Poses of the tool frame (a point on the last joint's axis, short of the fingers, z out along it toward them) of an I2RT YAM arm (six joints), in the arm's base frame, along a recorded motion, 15 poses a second.
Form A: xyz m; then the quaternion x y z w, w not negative.
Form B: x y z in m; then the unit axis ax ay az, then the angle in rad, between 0 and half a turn. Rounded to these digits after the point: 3 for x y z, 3 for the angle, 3 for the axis.
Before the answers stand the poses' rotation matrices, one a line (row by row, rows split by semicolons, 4 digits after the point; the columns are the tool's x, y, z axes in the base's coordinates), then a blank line. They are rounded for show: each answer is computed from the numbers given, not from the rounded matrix.
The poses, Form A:
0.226 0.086 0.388 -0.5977 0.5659 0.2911 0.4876
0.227 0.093 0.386 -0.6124 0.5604 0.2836 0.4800
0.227 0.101 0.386 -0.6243 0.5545 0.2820 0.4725
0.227 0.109 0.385 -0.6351 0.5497 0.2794 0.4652
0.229 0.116 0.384 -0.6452 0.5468 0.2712 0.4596
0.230 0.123 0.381 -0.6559 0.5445 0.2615 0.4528
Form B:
0.1900 -0.9604 0.2039; -0.3926 0.1160 0.9124; -0.8999 -0.2534 -0.3550
0.2110 -0.9587 0.1906; -0.4142 0.0890 0.9058; -0.8854 -0.2701 -0.3783
0.2260 -0.9588 0.1719; -0.4259 0.0615 0.9027; -0.8761 -0.2772 -0.3944
0.2395 -0.9582 0.1565; -0.4383 0.0372 0.8981; -0.8663 -0.2837 -0.4110
0.2550 -0.9548 0.1527; -0.4563 0.0204 0.8896; -0.8525 -0.2965 -0.4305
0.2703 -0.9510 0.1500; -0.4774 0.0029 0.8787; -0.8361 -0.3092 -0.4532

0.226 0.086 0.388 -0.685 0.648 0.333 2.123
0.227 0.093 0.386 -0.698 0.639 0.323 2.140
0.227 0.101 0.386 -0.708 0.629 0.320 2.157
0.227 0.109 0.385 -0.717 0.621 0.316 2.174
0.229 0.116 0.384 -0.726 0.616 0.305 2.187
0.230 0.123 0.381 -0.736 0.611 0.293 2.202

